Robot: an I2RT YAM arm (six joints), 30 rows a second.
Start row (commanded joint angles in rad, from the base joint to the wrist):
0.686, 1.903, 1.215, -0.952, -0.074, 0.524
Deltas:
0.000, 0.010, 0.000, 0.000, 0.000, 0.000
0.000, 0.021, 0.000, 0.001, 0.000, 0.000
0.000, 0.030, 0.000, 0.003, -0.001, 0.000
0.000, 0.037, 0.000, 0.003, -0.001, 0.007
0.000, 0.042, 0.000, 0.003, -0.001, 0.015
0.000, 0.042, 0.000, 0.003, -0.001, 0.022
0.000, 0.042, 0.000, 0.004, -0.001, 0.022
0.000, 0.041, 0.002, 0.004, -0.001, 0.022
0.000, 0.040, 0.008, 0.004, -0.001, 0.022
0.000, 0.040, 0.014, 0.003, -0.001, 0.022
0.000, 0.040, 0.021, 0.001, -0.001, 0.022
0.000, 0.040, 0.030, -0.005, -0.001, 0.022
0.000, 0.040, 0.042, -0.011, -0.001, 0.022
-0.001, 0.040, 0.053, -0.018, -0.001, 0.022
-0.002, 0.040, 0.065, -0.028, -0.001, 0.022
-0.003, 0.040, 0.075, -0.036, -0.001, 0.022
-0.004, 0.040, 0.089, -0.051, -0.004, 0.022
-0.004, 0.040, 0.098, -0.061, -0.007, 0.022
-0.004, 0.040, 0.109, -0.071, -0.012, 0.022
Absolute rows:
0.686, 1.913, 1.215, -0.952, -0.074, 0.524
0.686, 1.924, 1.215, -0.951, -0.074, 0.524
0.686, 1.933, 1.215, -0.949, -0.075, 0.524
0.686, 1.940, 1.215, -0.949, -0.075, 0.531
0.686, 1.945, 1.215, -0.949, -0.075, 0.539
0.686, 1.945, 1.215, -0.949, -0.075, 0.546
0.686, 1.945, 1.215, -0.948, -0.075, 0.546
0.686, 1.944, 1.217, -0.948, -0.075, 0.546
0.686, 1.943, 1.223, -0.948, -0.075, 0.546
0.686, 1.943, 1.229, -0.949, -0.075, 0.546
0.686, 1.943, 1.236, -0.951, -0.075, 0.546
0.686, 1.943, 1.245, -0.957, -0.075, 0.546
0.686, 1.943, 1.257, -0.963, -0.075, 0.546
0.685, 1.943, 1.268, -0.970, -0.075, 0.546
0.684, 1.943, 1.280, -0.980, -0.075, 0.546
0.683, 1.943, 1.290, -0.988, -0.075, 0.546
0.682, 1.943, 1.304, -1.003, -0.078, 0.546
0.682, 1.943, 1.313, -1.013, -0.081, 0.546
0.682, 1.943, 1.324, -1.023, -0.086, 0.546

